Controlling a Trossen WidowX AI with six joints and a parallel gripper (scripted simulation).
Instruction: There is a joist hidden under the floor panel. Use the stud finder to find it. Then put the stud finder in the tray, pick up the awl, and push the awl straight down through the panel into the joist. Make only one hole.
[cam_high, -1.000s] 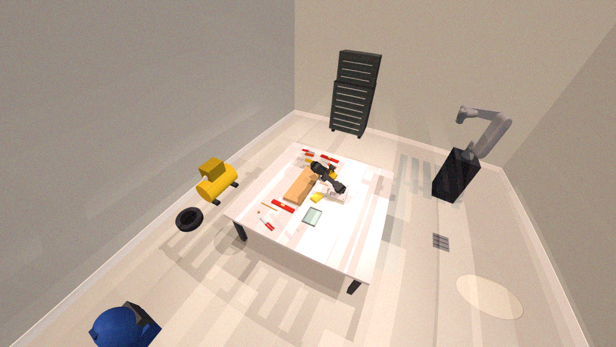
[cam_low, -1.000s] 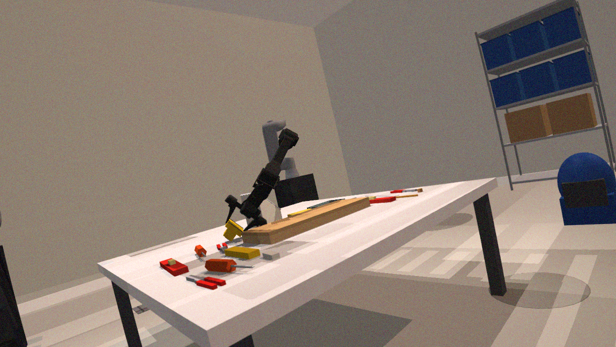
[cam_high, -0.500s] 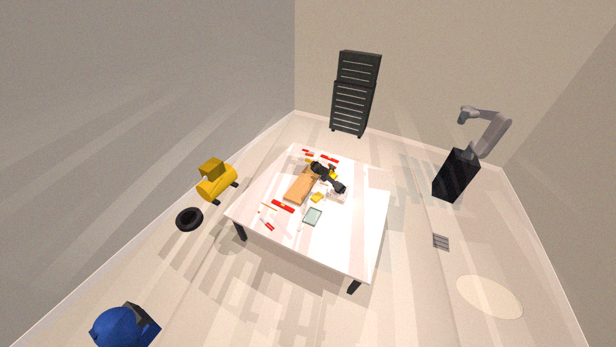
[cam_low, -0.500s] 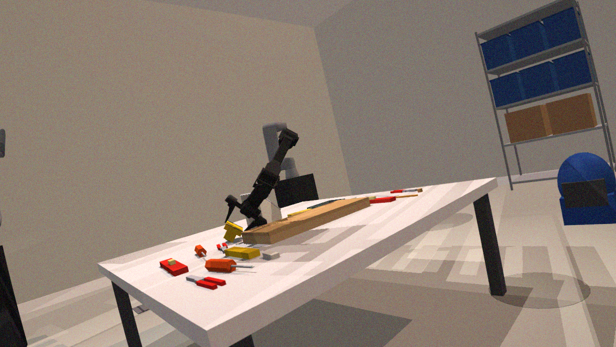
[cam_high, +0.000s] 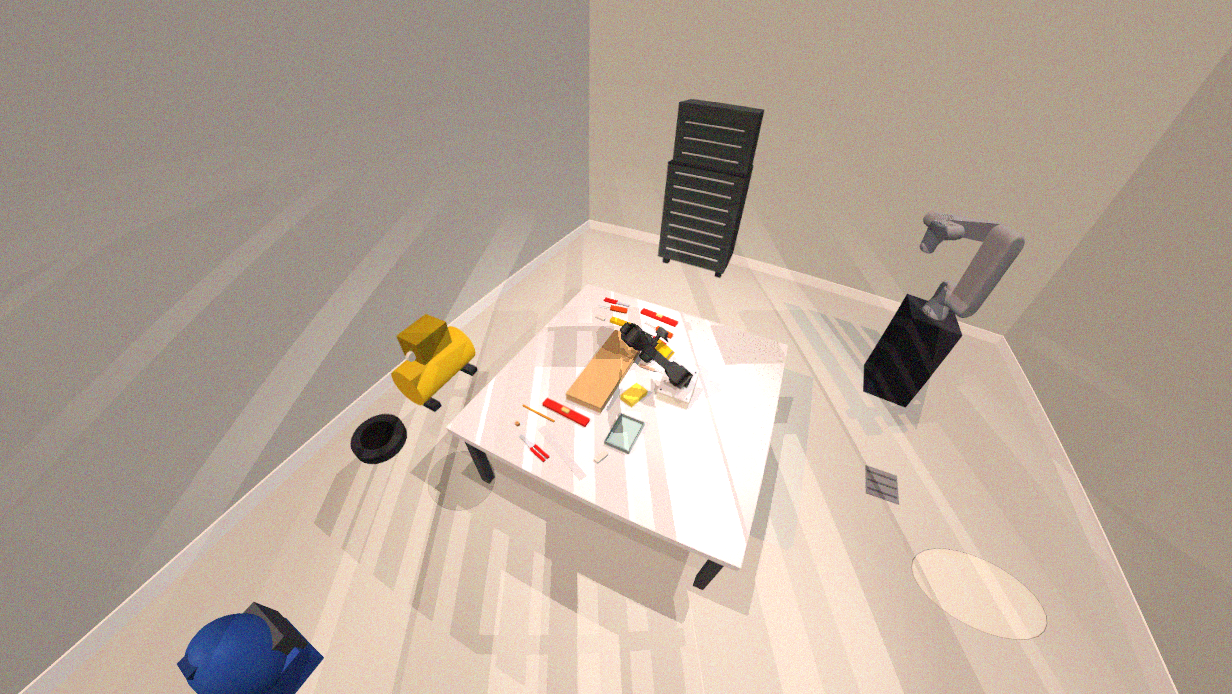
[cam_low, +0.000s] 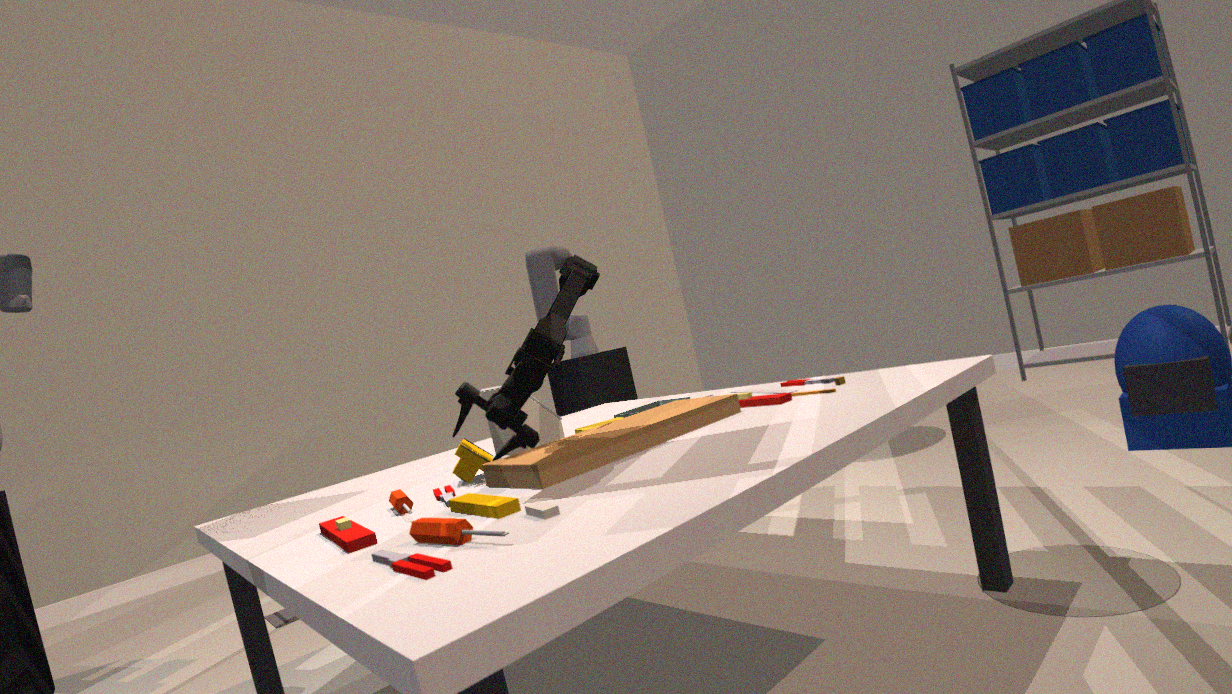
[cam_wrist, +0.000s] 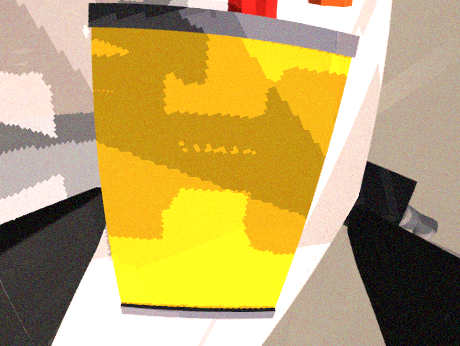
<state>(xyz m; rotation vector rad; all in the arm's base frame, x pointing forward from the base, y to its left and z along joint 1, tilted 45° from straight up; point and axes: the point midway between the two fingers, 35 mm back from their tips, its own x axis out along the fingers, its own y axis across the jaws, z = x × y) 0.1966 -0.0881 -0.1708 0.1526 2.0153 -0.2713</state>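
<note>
Now: the yellow stud finder 3 cm to the right of my gripper tip, 3 cm below it and 1 cm ahead of it. From my gripper tip the other things lie so: yellow block 32 cm to the left, 4 cm below; thin orange tool 63 cm to the left, 32 cm ahead, 5 cm below; shallow grey tray 53 cm to the left, 6 cm behind, 4 cm below.
</note>
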